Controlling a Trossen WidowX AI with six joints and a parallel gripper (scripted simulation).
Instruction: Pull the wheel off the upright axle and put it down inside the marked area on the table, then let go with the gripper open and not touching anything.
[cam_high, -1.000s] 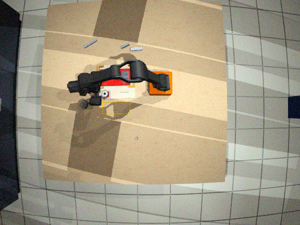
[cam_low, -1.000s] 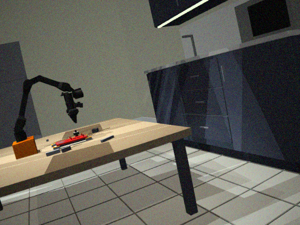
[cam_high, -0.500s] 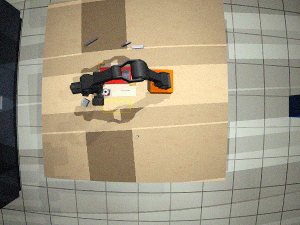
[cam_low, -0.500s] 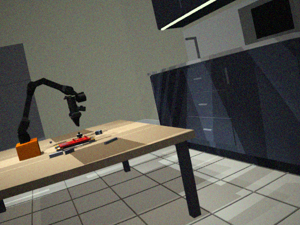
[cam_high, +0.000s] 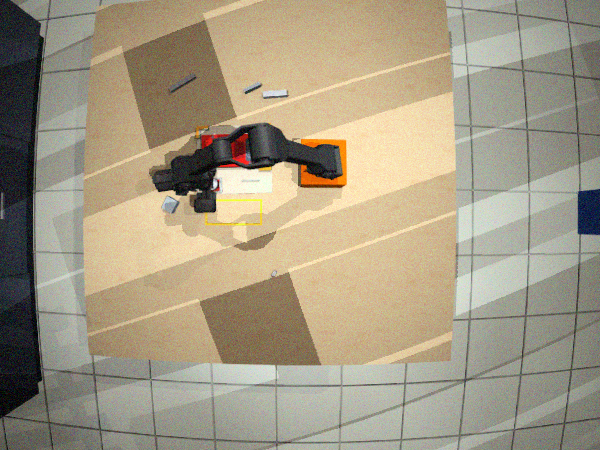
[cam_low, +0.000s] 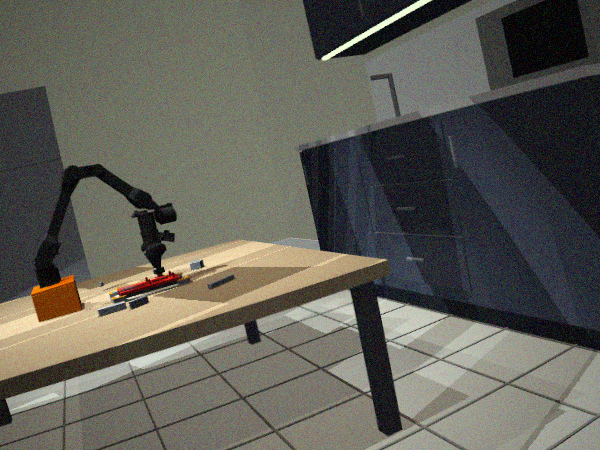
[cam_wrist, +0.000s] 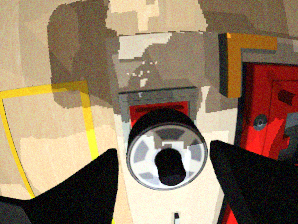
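My gripper tip is right at the wheel. From my gripper tip the other things lie so: tiny grey piece 21 cm behind, 28 cm to the left, 3 cm below.
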